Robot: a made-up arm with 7 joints. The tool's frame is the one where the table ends. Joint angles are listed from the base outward.
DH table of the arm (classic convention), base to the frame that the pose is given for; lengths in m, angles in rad. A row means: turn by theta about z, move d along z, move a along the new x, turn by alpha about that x. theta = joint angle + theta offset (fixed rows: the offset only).
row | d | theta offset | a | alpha
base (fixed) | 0.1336 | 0 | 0 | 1.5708
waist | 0.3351 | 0 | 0.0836 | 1.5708
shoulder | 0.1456 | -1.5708 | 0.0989 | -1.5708
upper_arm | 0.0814 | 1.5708 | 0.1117 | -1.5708
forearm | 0.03 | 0 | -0.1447 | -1.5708
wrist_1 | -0.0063 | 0 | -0.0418 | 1.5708
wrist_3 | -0.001 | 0 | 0.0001 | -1.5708
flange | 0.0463 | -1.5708 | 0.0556 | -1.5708
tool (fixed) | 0.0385 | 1.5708 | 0 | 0
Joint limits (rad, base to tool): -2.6..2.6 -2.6..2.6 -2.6..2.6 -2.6..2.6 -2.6..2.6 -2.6..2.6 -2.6..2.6
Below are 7 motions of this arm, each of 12 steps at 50 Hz.
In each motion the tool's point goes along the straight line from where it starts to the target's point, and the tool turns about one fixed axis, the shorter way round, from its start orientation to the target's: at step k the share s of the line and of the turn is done. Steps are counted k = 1, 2, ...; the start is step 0. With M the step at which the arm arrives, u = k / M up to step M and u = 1 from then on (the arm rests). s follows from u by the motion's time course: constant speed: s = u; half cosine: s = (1 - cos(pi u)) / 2; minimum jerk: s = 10 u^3 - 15 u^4 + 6 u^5.
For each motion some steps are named. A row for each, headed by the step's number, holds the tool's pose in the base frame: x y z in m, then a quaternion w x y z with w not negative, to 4 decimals.
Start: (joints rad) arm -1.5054 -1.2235 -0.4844 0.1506 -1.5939 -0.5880 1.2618
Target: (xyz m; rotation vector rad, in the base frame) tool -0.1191 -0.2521 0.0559 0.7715 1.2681 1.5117
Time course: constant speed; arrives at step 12
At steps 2, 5, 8, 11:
2: -0.1179 -0.2305 0.0411 0.4631 0.4411 0.4222 0.6425
5: -0.1183 -0.2370 0.0455 0.4723 0.4051 0.4534 0.6381
8: -0.1186 -0.2435 0.0500 0.4804 0.3681 0.4836 0.6323
11: -0.1190 -0.2499 0.0544 0.4874 0.3303 0.5126 0.6250

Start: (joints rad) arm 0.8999 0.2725 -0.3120 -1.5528 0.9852 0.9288 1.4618
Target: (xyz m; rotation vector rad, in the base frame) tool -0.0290 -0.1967 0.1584 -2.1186 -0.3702 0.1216
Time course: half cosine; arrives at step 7
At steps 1, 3, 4, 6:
1: -0.0290 -0.1997 0.1578 0.4680 -0.8690 -0.1322 0.0910
3: -0.0290 -0.1986 0.1580 0.4703 -0.8682 -0.1390 0.0763
4: -0.0290 -0.1979 0.1581 0.4716 -0.8675 -0.1435 0.0666
6: -0.0290 -0.1969 0.1584 0.4736 -0.8662 -0.1503 0.0519

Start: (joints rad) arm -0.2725 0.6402 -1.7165 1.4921 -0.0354 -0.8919 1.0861
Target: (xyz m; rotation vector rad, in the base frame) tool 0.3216 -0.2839 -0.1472 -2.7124 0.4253 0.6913
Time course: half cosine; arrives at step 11
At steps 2, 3, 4, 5, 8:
2: 0.3239 -0.2639 -0.1087 0.1840 -0.9628 0.0669 0.1865
3: 0.3237 -0.2660 -0.1126 0.1811 -0.9616 0.0752 0.1921
4: 0.3234 -0.2686 -0.1176 0.1773 -0.9599 0.0859 0.1993
5: 0.3230 -0.2715 -0.1233 0.1730 -0.9578 0.0980 0.2075
8: 0.3220 -0.2802 -0.1400 0.1602 -0.9503 0.1332 0.2312

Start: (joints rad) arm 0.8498 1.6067 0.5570 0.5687 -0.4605 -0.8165 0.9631
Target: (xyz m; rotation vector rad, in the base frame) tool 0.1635 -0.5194 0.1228 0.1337 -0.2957 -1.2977
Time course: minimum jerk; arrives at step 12
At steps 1, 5, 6, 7, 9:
1: 0.1868 -0.4975 0.1297 0.7479 0.2135 -0.3294 -0.5353
5: 0.1788 -0.5050 0.1274 0.7662 0.1626 -0.2652 -0.5623
6: 0.1752 -0.5084 0.1263 0.7725 0.1393 -0.2356 -0.5730
7: 0.1716 -0.5118 0.1252 0.7776 0.1157 -0.2057 -0.5828
9: 0.1659 -0.5171 0.1235 0.7831 0.0781 -0.1577 -0.5964

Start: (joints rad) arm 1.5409 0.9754 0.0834 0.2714 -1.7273 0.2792 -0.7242
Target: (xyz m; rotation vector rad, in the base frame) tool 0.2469 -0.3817 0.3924 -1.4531 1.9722 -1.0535
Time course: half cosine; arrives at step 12
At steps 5, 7, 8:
5: 0.2429 -0.3524 0.3903 0.2257 -0.5754 0.6532 -0.4373
7: 0.2445 -0.3645 0.3911 0.2299 -0.5572 0.6810 -0.4158
8: 0.2453 -0.3701 0.3915 0.2317 -0.5484 0.6935 -0.4056

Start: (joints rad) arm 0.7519 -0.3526 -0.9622 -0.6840 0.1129 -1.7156 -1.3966
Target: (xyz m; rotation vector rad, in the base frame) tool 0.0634 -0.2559 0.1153 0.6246 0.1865 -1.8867
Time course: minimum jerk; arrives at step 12
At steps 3, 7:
3: 0.0656 -0.2647 0.1075 0.5909 0.2650 0.1146 -0.7533
7: 0.0643 -0.2593 0.1123 0.5612 0.2639 0.0925 -0.7790

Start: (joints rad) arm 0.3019 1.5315 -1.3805 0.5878 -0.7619 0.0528 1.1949
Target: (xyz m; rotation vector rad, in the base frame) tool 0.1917 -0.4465 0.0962 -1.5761 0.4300 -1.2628
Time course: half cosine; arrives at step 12
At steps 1, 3, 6, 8, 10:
1: 0.1968 -0.4424 0.0747 0.5529 -0.6764 0.2322 -0.4275
3: 0.1961 -0.4429 0.0776 0.5481 -0.6742 0.2254 -0.4407
6: 0.1943 -0.4444 0.0853 0.5341 -0.6673 0.2063 -0.4763
8: 0.1930 -0.4455 0.0907 0.5237 -0.6616 0.1927 -0.5009
10: 0.1920 -0.4462 0.0947 0.5157 -0.6571 0.1825 -0.5186

